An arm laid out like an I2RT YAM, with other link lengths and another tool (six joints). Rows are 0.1 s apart.
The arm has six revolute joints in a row. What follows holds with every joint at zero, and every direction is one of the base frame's.
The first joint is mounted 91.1 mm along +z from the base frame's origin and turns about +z.
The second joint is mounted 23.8 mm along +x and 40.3 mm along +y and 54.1 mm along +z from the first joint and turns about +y.
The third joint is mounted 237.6 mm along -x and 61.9 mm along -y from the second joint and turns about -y.
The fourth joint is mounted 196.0 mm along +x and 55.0 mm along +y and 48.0 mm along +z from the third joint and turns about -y.
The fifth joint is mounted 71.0 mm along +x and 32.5 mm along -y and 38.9 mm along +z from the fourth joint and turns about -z.
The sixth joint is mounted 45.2 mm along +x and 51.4 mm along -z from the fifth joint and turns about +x.
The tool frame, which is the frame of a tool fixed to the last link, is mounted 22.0 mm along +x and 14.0 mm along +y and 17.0 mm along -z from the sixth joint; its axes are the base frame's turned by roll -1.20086, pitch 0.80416 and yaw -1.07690 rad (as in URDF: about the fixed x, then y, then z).
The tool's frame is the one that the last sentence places.
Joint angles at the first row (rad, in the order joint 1, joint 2, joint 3, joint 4, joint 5, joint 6):
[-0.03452 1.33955 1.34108 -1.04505 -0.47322 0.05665]
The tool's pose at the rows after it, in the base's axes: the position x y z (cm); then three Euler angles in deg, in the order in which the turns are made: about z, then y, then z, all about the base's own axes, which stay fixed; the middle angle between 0 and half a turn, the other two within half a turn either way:
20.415 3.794 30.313 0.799 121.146 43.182
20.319 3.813 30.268 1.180 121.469 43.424
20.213 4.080 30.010 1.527 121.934 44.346
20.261 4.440 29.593 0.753 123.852 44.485
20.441 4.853 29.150 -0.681 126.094 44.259
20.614 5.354 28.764 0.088 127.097 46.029
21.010 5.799 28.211 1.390 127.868 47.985
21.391 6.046 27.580 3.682 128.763 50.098
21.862 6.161 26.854 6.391 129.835 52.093
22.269 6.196 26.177 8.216 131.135 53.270
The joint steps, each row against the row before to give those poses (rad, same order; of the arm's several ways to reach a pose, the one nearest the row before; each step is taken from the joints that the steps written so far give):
[0.00076 0.00000 0.00001 -0.00117 0.00039 0.00038]
[0.00078 0.00002 -0.00077 -0.00721 0.00000 0.00001]
[0.01373 0.00037 -0.01066 0.00149 0.00229 -0.00039]
[0.02746 0.00955 -0.00457 -0.00151 0.03623 0.00038]
[0.03280 0.01525 -0.00003 0.00078 0.04731 0.00038]
[0.02478 0.02019 0.00000 -0.00003 0.00418 0.00000]
[0.01834 0.02938 -0.00193 0.00919 -0.00457 0.00001]
[0.00648 0.03317 -0.00192 0.00191 -0.01297 -0.00037]
[-0.00002 0.03931 0.00001 -0.00002 -0.01298 -0.00004]
[0.00001 0.03358 0.00003 0.00037 0.00039 0.00002]

